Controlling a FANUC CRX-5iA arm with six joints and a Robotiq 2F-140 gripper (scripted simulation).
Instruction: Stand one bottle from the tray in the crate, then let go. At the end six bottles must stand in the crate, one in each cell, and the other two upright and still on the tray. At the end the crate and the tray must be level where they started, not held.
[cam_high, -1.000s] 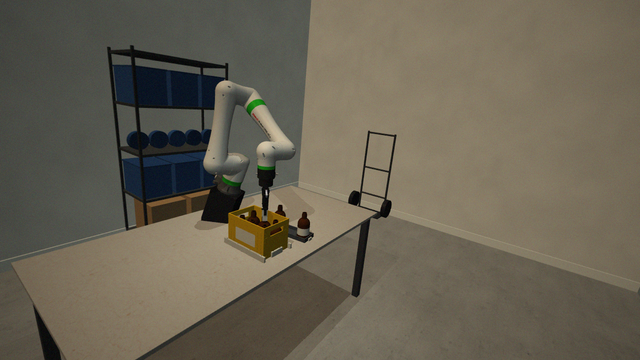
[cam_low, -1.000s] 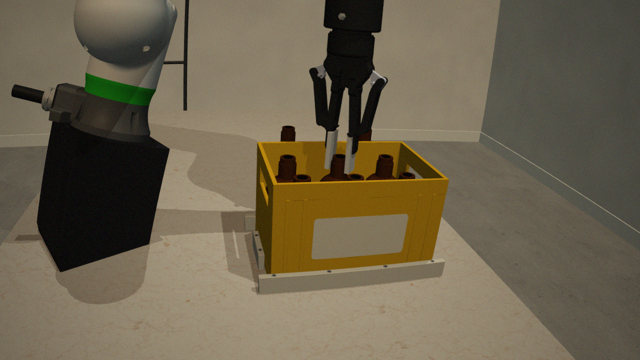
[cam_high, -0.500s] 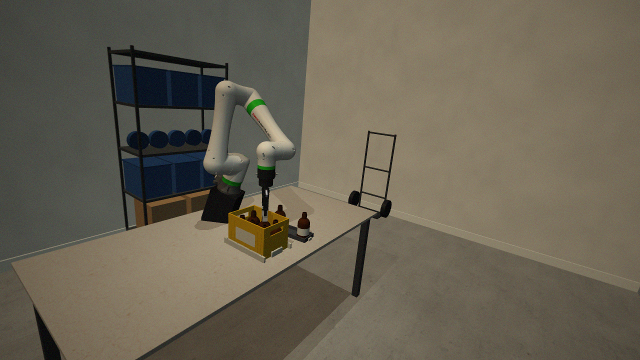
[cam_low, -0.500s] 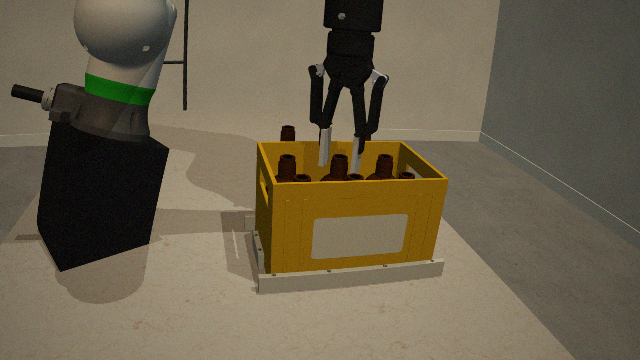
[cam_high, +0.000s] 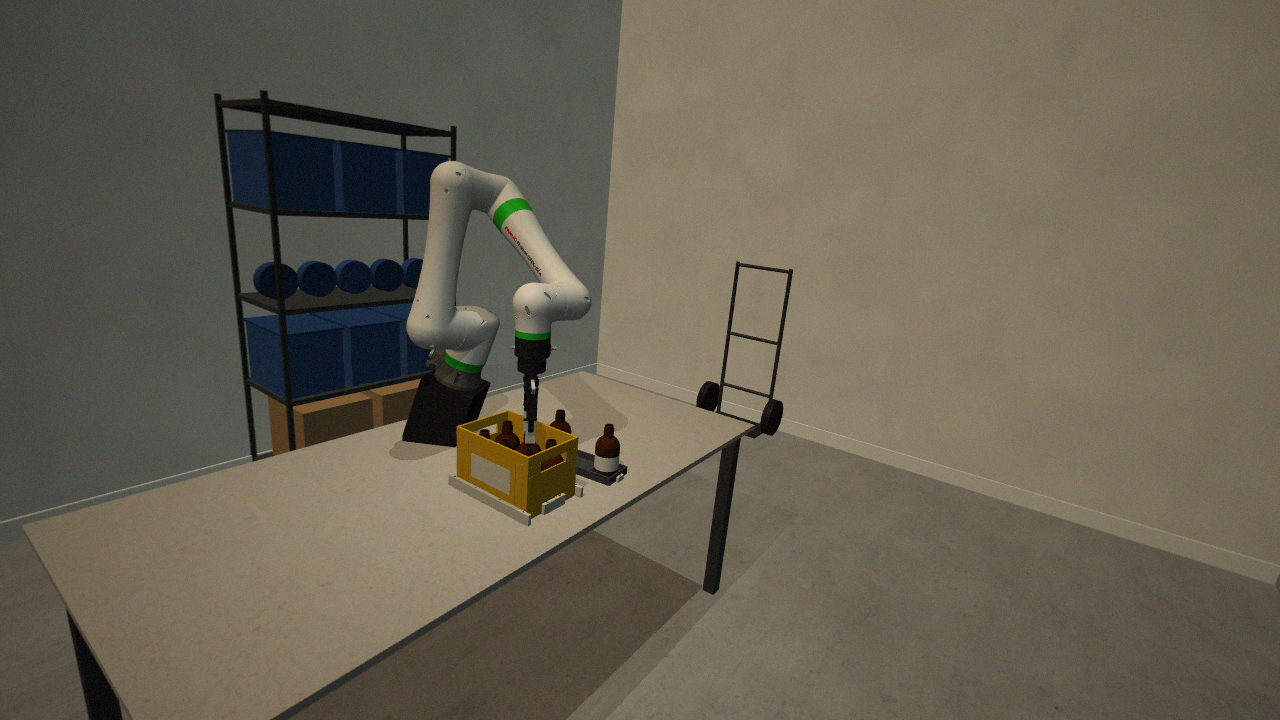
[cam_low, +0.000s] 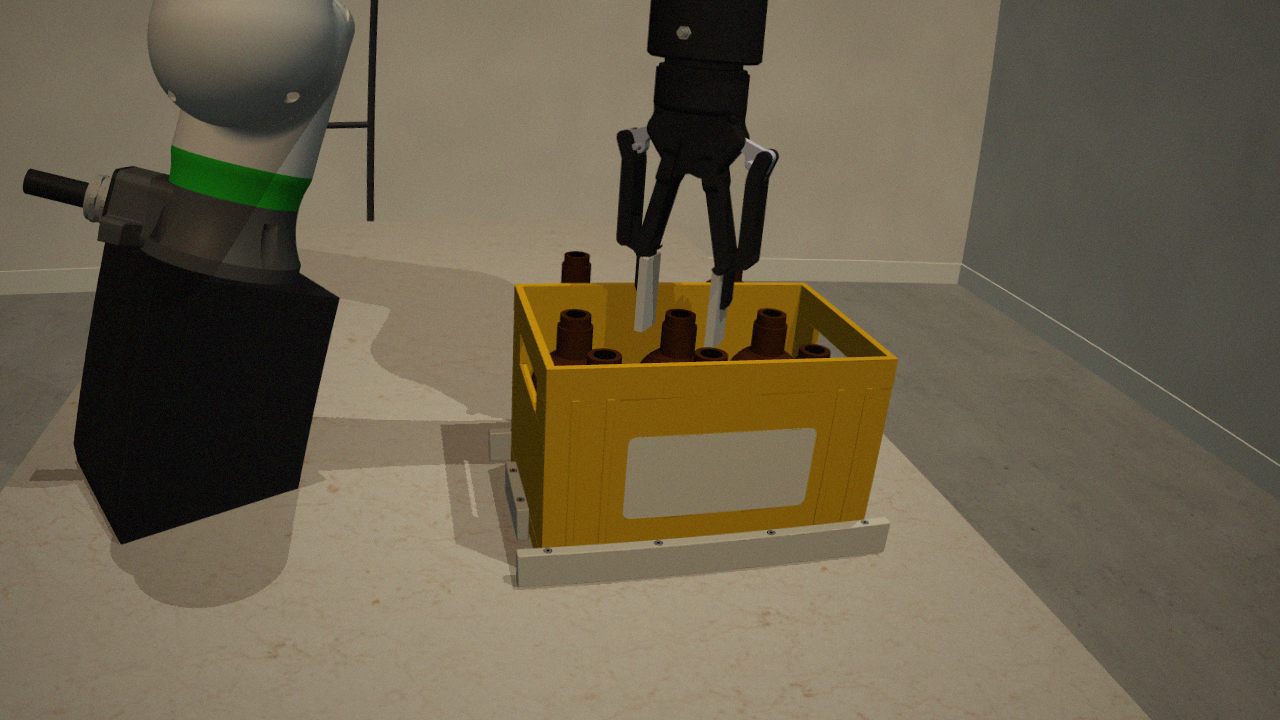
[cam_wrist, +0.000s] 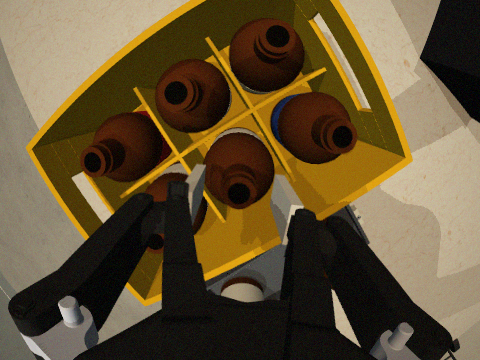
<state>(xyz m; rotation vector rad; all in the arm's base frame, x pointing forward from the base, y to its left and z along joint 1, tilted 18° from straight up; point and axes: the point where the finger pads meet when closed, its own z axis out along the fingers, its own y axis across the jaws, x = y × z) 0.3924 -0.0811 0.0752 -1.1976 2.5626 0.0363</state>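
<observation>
The yellow crate is 40 mm to the right of my hand and 90 mm below it. From my hand the other things lie so: grey tray 30 mm ahead, 190 mm to the left, 160 mm below.
</observation>
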